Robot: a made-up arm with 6 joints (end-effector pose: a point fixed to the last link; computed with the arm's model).
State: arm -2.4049 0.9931 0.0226 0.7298 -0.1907 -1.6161
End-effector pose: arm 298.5 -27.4 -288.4 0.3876 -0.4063 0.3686 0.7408
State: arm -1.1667 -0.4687 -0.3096 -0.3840 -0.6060 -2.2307
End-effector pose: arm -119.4 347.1 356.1 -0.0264 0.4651 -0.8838 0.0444
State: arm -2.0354 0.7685 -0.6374 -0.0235 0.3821 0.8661
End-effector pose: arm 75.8 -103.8 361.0 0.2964 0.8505 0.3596 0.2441
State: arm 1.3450 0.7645 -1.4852 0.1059 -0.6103 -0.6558
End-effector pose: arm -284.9 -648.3 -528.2 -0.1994 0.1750 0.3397 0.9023
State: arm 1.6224 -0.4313 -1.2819 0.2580 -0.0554 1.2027
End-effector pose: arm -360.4 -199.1 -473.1 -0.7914 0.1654 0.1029 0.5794
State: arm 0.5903 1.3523 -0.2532 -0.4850 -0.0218 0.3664
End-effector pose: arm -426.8 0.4 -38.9 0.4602 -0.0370 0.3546 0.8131
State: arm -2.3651 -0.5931 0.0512 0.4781 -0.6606 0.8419
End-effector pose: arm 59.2 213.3 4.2 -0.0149 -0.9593 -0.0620 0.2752
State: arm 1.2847 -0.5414 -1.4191 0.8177 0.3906 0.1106
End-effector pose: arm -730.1 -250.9 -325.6 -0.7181 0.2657 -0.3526 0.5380
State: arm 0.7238 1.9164 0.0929 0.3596 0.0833 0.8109
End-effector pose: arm -303.9 -210.6 -1.5 0.3028 0.0540 0.7061 0.6378
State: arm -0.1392 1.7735 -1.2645 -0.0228 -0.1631 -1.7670
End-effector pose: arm -840.1 -293.4 -91.8 0.5429 0.7699 0.1221 0.3123
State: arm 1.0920 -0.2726 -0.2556 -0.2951 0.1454 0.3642
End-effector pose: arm -194.2 65.1 -294.3 -0.2050 -0.1613 -0.1976 0.9450
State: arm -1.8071 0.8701 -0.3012 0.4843 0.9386 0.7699
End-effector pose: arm -8.3 -122.6 337.6 0.0453 0.8706 0.4745 0.1218
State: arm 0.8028 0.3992 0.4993 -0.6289 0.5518 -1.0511
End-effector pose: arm 175.4 222.1 113.7 0.6978 -0.1221 -0.5593 0.4305
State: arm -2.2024 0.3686 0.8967 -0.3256 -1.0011 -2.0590
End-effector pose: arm 120.1 23.5 -446.4 0.0130 0.0407 0.9040 0.4254
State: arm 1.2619 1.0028 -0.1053 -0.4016 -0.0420 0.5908
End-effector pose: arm -295.3 37.9 -159.0 0.1673 -0.3343 0.3608 0.8544
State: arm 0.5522 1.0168 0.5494 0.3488 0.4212 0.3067
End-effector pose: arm -214.5 31.7 180.0 0.2555 0.4989 0.0350 0.8274
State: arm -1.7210 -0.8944 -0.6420 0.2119 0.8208 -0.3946
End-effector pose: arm 36.0 -144.3 534.1 -0.7386 0.5548 0.2920 0.2479
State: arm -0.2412 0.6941 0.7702 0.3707 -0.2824 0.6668
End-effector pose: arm 109.2 -34.3 200.3 0.4679 0.6218 -0.0595 0.6252
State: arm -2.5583 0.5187 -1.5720 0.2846 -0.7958 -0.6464
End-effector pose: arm 460.1 -642.6 45.1 -0.2464 -0.7219 -0.1822 0.6205
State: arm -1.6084 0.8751 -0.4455 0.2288 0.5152 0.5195
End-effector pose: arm -52.8 -94.1 412.2 0.1469 0.9054 0.2693 0.2935
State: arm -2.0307 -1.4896 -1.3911 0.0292 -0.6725 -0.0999
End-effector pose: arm 493.2 293.7 299.9 0.4371 -0.7042 -0.2685 0.4909
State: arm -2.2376 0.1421 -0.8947 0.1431 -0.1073 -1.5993
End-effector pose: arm 480.4 -23.6 374.7 0.4217 -0.8021 0.3324 0.2613
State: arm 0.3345 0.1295 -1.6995 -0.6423 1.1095 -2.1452
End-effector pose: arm -554.9 -210.1 -363.1 0.6142 0.1067 -0.2328 0.7465
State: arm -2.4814 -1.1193 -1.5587 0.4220 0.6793 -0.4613
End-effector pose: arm 681.7 -160.2 -140.4 0.3028 -0.4531 -0.8196 0.1770
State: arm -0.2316 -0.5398 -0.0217 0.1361 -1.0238 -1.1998
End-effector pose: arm -216.2 382.0 312.7 0.3262 0.6062 -0.6349 0.3509
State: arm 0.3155 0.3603 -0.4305 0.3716 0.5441 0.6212
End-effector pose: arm -500.4 -89.9 -44.9 -0.3892 0.3894 0.1760 0.8160
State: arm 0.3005 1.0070 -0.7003 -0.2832 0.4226 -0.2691
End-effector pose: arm -584.9 -0.4 -175.7 0.3194 0.2168 0.0924 0.9179
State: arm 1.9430 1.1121 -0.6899 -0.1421 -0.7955 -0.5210
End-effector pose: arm -30.8 -367.1 -538.5 -0.0229 -0.0178 0.6650 0.7463
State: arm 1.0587 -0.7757 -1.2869 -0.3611 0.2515 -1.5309
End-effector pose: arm -584.3 -145.4 -551.5 0.1215 -0.1479 -0.4797 0.8563
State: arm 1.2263 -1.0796 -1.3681 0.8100 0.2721 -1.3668
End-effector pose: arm -764.4 53.9 -491.7 -0.3167 -0.1105 -0.8413 0.4239
